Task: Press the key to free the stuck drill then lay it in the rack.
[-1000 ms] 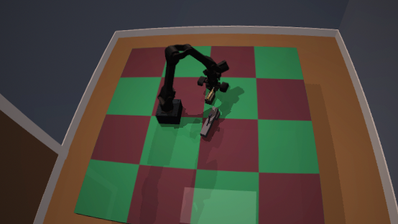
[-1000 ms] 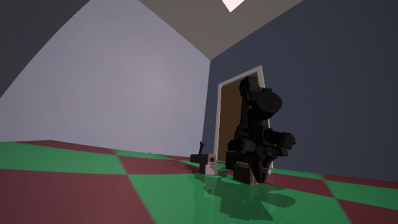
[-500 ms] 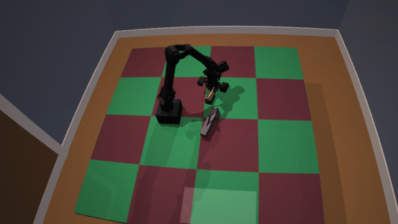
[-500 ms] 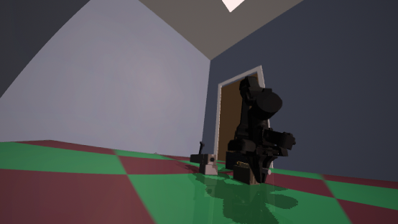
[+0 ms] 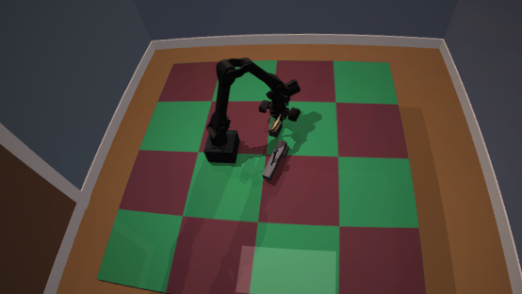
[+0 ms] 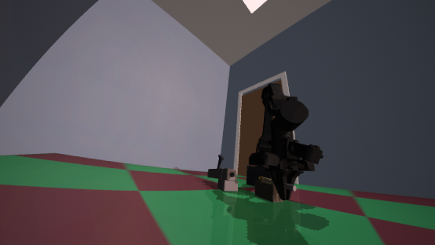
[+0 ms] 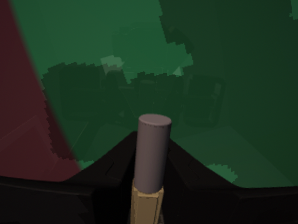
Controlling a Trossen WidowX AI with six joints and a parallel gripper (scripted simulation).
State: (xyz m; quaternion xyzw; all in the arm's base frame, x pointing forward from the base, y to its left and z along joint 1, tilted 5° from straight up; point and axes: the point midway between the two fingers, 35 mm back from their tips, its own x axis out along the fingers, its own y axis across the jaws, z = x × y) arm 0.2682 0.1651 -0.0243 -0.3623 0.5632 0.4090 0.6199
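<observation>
My gripper tip is now 4 cm below the drill, 3 cm to the left of it and 2 cm past it. Round my gripper tip: key 24 cm to the right, 7 cm above, 3 cm behind; then grey holder block 23 cm to the right, 2 cm behind, 2 cm above; then dark rack 5 cm to the right, 2 cm behind, 1 cm above.
</observation>
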